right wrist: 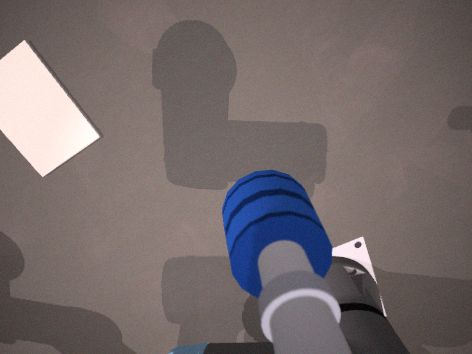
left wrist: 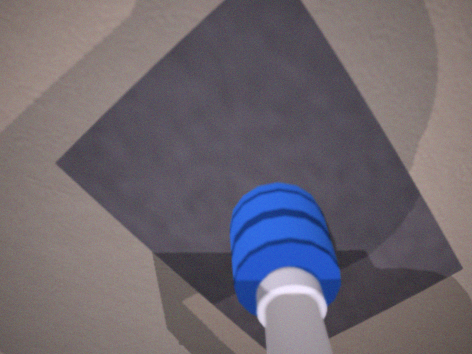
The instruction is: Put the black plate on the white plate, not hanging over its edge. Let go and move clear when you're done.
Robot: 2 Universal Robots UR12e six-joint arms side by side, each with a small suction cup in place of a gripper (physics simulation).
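Frame: origin at the left arm's base, x ahead, y left, z up, level; metres.
Where they show: left hand, its tool point: (left wrist: 273, 207); right hand, its tool point: (right wrist: 265, 211).
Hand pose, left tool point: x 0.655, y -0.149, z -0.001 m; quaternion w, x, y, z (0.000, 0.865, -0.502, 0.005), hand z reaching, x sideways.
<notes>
Things, the pixels of their centre, and the offset from my left tool point.
- black plate, middle of its body: (left wrist: 277, 214) 0.001 m ahead, 0.000 m left, 0.006 m up
- white plate, middle of its body: (right wrist: 34, 113) 0.086 m ahead, 0.360 m right, 0.004 m up
- white mounting plate, middle of its body: (right wrist: 323, 299) 0.349 m back, 0.694 m right, 0.002 m up
The black plate (left wrist: 240, 115) fills much of the left wrist view and lies flat on the table, with shadows across its lower part. My left suction cup (left wrist: 280, 200), blue and ribbed, is very close above the plate's lower part in the view; whether it touches cannot be told. It shows no sign of holding the plate. The white plate (right wrist: 45, 110) lies at the left edge of the right wrist view, partly cut off. My right suction cup (right wrist: 270, 185) is open and empty above the table, to the right of the white plate in that view.
A white mounting plate (right wrist: 347, 250) with a dark round arm part on it shows at the lower right of the right wrist view. A teal and black piece (right wrist: 190, 349) shows at the bottom edge. Arm shadows fall across the table.
</notes>
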